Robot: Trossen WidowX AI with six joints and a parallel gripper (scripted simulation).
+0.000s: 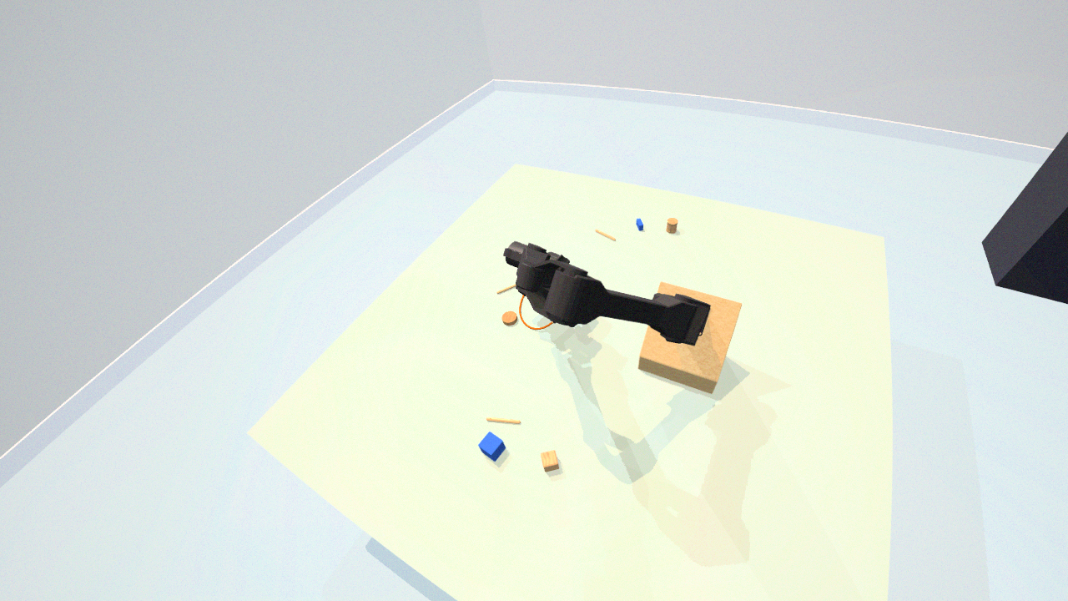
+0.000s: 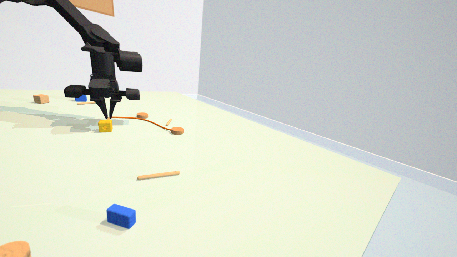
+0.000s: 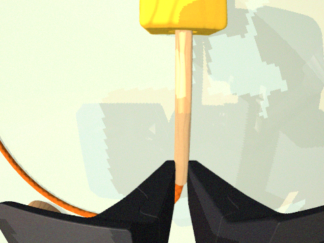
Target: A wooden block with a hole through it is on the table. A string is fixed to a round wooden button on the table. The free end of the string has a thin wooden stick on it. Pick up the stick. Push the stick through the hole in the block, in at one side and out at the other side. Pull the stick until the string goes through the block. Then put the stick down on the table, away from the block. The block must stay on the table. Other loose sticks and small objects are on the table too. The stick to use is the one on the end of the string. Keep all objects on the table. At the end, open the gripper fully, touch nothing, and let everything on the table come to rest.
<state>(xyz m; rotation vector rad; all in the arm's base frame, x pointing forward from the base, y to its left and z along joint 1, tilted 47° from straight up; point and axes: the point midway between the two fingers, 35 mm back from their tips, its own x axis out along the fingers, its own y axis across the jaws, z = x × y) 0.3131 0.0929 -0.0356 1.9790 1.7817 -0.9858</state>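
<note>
Right now the yellow block is 7 cm to the right of my gripper tip and 2 cm behind it. From my gripper tip the other things lie so: wooden cube 32 cm to the left, 16 cm behind; thin wooden stick 1 cm to the right; blue block 46 cm to the right, 7 cm behind.
</note>
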